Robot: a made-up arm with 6 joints.
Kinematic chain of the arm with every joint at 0, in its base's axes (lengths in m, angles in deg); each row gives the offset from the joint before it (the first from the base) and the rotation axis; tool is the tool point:
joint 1: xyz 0 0 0.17 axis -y
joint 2: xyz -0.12 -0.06 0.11 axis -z
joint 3: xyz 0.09 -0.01 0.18 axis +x
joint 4: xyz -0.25 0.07 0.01 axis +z
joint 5: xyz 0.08 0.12 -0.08 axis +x
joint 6: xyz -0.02 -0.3 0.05 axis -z
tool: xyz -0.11 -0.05 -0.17
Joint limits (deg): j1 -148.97..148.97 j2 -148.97..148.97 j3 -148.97..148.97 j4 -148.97..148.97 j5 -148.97..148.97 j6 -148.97..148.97
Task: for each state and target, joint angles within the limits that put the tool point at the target. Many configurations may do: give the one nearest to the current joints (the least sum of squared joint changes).
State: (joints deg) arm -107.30 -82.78 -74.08 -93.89 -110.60 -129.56
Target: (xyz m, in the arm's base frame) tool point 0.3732 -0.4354 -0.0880
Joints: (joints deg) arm -144.68 -111.41 -62.61 -109.88 -67.76 -122.98
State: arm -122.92 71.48 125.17 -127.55 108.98 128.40
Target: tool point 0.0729 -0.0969 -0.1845
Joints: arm -148.04 86.12 133.66 -116.01 104.94 130.78
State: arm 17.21 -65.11 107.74 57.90 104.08 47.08
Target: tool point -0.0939 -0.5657 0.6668
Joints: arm -6.17 -104.39 111.03 74.64 115.73 62.96
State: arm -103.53 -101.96 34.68 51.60 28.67 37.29
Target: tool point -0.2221 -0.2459 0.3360
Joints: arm -49.72 -88.71 21.28 53.29 47.20 15.96
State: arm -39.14 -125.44 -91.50 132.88 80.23 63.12
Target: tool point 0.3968 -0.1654 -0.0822
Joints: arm -76.93 -123.35 -83.08 119.97 87.02 60.15
